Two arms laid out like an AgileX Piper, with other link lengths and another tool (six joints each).
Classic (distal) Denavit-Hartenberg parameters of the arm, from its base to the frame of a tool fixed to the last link. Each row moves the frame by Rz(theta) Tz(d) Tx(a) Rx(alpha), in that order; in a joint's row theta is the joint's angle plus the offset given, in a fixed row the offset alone. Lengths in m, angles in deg.
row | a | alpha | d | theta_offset
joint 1 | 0 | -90 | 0.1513 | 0
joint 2 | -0.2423 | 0 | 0 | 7.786
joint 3 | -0.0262 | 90 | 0 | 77.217
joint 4 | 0 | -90 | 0.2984 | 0
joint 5 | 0 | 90 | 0 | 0
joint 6 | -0.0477 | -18.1 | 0.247 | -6.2
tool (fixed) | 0 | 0 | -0.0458 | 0
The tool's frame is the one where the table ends.
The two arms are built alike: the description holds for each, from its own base.
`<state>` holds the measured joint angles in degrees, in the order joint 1, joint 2, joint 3, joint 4, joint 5, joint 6, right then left.
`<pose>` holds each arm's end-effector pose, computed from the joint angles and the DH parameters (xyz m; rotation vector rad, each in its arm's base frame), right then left.
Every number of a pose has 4 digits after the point. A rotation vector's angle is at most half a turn.
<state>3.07 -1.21 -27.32 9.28 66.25 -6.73 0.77 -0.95 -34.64 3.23 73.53 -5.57</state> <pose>0.1891 0.0338 0.2989 -0.5003 2.0914 0.4311 0.1666 0.0082 0.3252 -0.4332 2.1315 0.2938</pose>
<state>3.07 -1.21 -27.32 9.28 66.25 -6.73 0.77 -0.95 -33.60 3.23 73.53 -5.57</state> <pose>0.1891 0.0338 0.2989 -0.5003 2.0914 0.4311 0.1691 0.0083 0.3178 -0.4322 2.1493 0.2985</pose>
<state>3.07 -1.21 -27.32 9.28 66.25 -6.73 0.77 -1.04 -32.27 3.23 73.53 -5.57</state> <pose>0.1891 0.0338 0.2989 -0.5003 2.0914 0.4311 0.1720 0.0083 0.3085 -0.4309 2.1704 0.3041</pose>
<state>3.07 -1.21 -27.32 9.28 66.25 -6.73 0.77 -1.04 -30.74 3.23 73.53 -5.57</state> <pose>0.1891 0.0338 0.2989 -0.5003 2.0914 0.4311 0.1753 0.0084 0.2974 -0.4293 2.1965 0.3111</pose>
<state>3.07 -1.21 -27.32 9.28 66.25 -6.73 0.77 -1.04 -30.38 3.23 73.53 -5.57</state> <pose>0.1891 0.0338 0.2989 -0.5003 2.0914 0.4311 0.1760 0.0084 0.2948 -0.4289 2.2027 0.3128</pose>
